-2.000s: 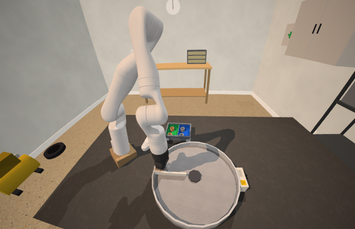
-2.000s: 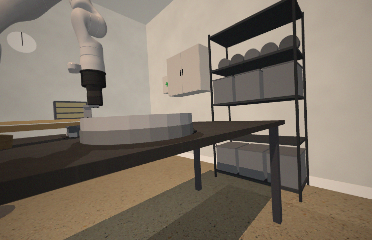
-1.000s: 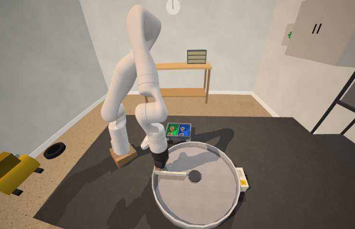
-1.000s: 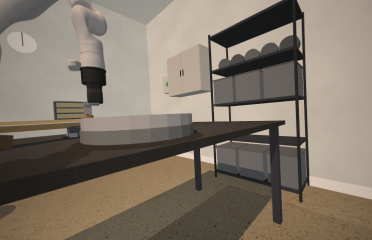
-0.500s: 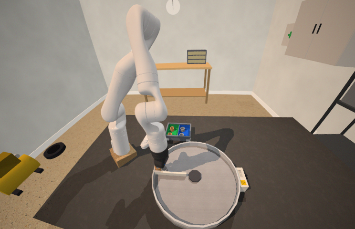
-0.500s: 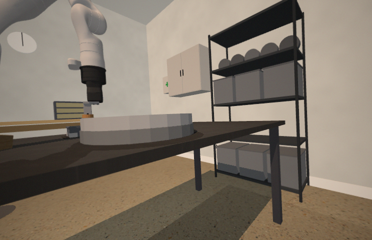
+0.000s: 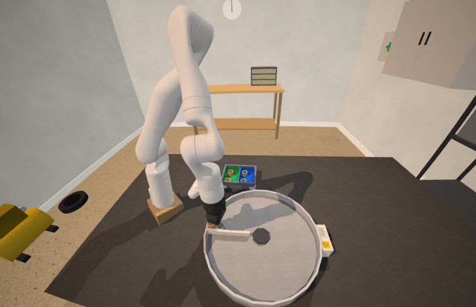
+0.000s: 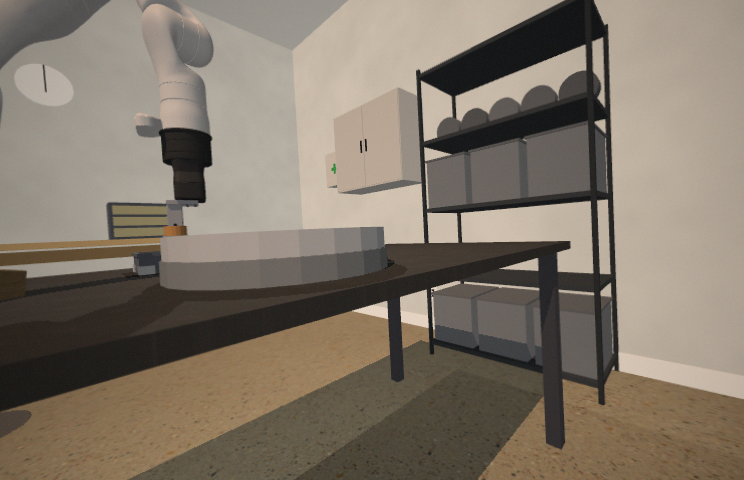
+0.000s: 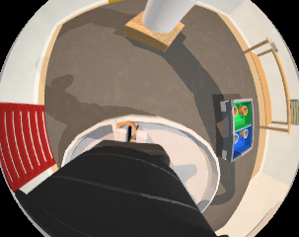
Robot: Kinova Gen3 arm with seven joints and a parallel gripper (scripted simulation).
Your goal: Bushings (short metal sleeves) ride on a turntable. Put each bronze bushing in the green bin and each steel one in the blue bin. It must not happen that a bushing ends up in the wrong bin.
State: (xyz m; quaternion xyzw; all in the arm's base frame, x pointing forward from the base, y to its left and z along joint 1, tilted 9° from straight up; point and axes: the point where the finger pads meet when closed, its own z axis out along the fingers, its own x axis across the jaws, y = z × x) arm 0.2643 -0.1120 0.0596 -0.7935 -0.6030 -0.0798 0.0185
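Now: the green bin 33 cm to the left of my hand, 7 cm below it and 7 cm ahead of it. Also, from my hand: turntable (18 cm ahead, 4 cm below, 3 cm to the right).
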